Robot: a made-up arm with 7 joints.
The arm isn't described. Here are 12 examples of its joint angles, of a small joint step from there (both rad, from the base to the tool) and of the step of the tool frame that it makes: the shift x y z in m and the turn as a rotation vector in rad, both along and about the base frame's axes.
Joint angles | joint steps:
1: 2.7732 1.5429 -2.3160 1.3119 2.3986 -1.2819 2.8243 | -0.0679 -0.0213 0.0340 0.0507 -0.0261 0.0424 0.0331
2: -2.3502 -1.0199 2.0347 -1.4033 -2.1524 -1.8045 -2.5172 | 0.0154 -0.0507 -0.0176 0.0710 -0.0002 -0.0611 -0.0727
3: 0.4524 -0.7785 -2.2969 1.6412 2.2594 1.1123 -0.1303 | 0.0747 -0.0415 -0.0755 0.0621 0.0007 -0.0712 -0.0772
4: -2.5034 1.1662 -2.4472 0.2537 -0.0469 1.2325 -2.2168 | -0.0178 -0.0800 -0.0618 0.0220 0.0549 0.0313 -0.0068
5: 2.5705 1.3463 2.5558 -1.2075 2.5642 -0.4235 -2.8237 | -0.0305 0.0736 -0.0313 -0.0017 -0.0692 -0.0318 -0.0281
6: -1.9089 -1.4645 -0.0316 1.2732 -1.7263 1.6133 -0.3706 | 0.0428 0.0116 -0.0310 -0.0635 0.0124 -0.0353 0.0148
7: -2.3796 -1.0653 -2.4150 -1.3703 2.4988 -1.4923 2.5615 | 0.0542 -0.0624 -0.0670 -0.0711 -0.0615 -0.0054 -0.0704
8: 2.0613 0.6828 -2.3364 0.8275 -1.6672 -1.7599 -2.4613 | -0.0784 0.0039 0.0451 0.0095 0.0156 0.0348 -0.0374
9: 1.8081 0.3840 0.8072 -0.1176 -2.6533 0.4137 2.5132 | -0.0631 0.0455 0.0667 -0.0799 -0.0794 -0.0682 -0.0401
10: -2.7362 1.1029 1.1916 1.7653 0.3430 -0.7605 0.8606 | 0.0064 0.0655 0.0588 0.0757 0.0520 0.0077 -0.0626
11: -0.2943 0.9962 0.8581 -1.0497 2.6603 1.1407 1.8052 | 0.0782 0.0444 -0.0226 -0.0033 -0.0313 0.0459 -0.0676
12: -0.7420 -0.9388 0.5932 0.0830 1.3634 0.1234 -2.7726 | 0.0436 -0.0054 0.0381 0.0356 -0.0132 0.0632 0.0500
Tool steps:
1: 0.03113 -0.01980 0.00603 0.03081 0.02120 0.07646
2: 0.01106 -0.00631 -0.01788 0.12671 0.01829 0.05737
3: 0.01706 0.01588 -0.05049 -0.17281 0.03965 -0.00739
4: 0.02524 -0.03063 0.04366 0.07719 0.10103 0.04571
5: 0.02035 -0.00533 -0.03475 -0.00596 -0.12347 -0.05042
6: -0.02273 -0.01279 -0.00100 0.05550 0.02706 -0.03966
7: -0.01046 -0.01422 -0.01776 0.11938 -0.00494 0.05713
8: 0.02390 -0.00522 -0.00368 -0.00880 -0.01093 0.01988
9: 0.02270 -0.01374 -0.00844 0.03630 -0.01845 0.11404
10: 0.02541 -0.00133 -0.02411 -0.05717 -0.08096 -0.09977
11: 0.02735 -0.01821 -0.00687 -0.04285 0.03610 0.01818
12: -0.00798 0.00890 0.00302 0.07775 0.07968 -0.02730
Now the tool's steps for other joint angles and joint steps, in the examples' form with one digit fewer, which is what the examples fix.
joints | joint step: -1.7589 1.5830 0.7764 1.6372 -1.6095 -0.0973 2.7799 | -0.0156 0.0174 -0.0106 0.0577 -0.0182 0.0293 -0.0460
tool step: -0.0067 -0.0176 -0.0107 -0.0147 0.0294 -0.0694
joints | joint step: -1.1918 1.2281 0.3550 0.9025 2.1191 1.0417 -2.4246 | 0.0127 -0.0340 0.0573 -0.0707 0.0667 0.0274 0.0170
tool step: 0.0050 -0.0036 0.0495 0.0278 -0.1657 -0.0003
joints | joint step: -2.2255 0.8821 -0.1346 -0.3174 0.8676 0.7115 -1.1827 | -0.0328 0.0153 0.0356 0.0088 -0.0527 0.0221 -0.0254
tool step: -0.0190 -0.0021 -0.0083 -0.0420 0.0099 0.0565
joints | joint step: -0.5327 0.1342 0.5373 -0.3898 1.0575 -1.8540 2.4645 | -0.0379 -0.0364 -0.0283 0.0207 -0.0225 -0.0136 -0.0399
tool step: -0.0162 -0.0166 0.0011 -0.0124 0.0167 0.0654
